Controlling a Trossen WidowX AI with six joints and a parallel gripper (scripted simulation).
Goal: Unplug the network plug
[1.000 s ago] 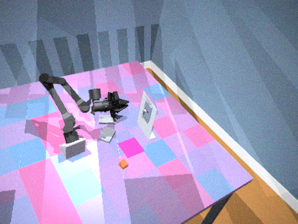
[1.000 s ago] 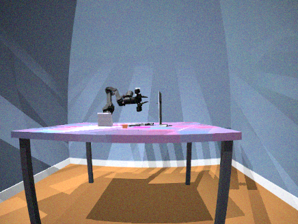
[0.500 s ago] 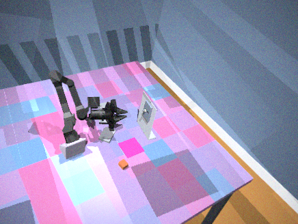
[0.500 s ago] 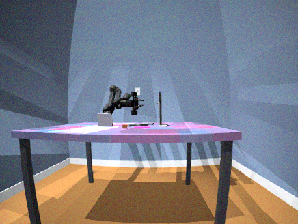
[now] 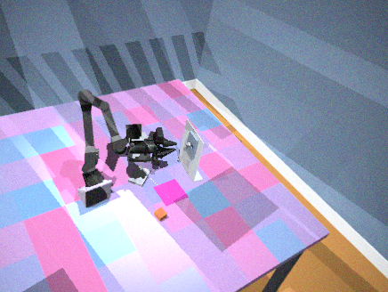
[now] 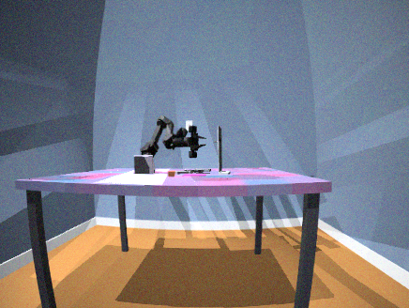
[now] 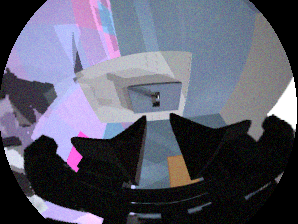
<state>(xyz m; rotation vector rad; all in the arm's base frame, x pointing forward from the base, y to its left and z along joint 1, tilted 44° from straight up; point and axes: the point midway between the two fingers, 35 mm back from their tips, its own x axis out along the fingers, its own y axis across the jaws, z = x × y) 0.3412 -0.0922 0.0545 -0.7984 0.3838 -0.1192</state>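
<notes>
My gripper tip is now 70 mm short of the network plug and 10 mm to the left of it. Round my gripper tip: orange block: 190 mm to the right, 170 mm below, 170 mm behind; then upright panel: 80 mm ahead, 70 mm below, 20 mm to the right; then marked square: 180 mm below, 100 mm to the right, 60 mm behind.
</notes>
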